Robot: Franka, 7 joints.
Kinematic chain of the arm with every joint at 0, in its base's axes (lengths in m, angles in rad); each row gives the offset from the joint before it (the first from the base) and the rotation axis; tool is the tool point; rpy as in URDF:
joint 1: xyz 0 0 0.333 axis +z
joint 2: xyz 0 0 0 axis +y
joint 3: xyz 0 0 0.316 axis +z
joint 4: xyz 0.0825 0 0 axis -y
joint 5: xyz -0.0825 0 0.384 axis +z
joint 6: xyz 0 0 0 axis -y
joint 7: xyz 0.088 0 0 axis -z
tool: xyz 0 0 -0.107 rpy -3.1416 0 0
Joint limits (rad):
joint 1: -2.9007..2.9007
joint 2: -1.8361..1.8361
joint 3: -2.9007..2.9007
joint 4: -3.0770..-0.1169
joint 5: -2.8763..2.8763
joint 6: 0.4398..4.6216
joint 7: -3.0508..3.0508
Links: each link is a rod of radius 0.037 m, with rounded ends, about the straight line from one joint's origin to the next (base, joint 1, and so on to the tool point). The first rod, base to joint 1, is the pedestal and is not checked.
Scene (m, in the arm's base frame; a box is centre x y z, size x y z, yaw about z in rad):
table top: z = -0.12
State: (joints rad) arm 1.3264 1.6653 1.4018 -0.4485 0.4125 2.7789 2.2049
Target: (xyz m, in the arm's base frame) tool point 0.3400 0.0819 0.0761
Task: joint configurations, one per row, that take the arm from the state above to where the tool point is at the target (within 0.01 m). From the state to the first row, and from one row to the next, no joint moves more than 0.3 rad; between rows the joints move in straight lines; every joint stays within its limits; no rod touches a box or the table.
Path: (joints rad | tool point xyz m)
1: 1.1644 1.5142 1.2046 -0.7108 0.3623 2.6171 2.2049 | 0.0179 0.8462 0.2467
2: 1.0024 1.3632 1.0074 -0.9731 0.3121 2.4553 2.2049 | 0.0518 0.8158 0.2283
3: 0.8404 1.2121 0.8102 -1.2355 0.2619 2.2935 2.2049 | 0.1271 0.7495 0.1706
4: 0.6784 1.0611 0.6130 -1.4978 0.2117 2.1317 2.2049 | 0.2306 0.6342 0.1056
5: 0.5164 0.9100 0.4157 -1.7601 0.1615 1.9699 2.2049 | 0.3260 0.4670 0.0616
6: 0.3544 0.7589 0.2185 -2.0224 0.1113 1.8080 2.2049 | 0.3707 0.2687 0.0525
7: 0.1924 0.6079 0.0213 -2.2848 0.0611 1.6462 2.2049 | 0.3400 0.0819 0.0761

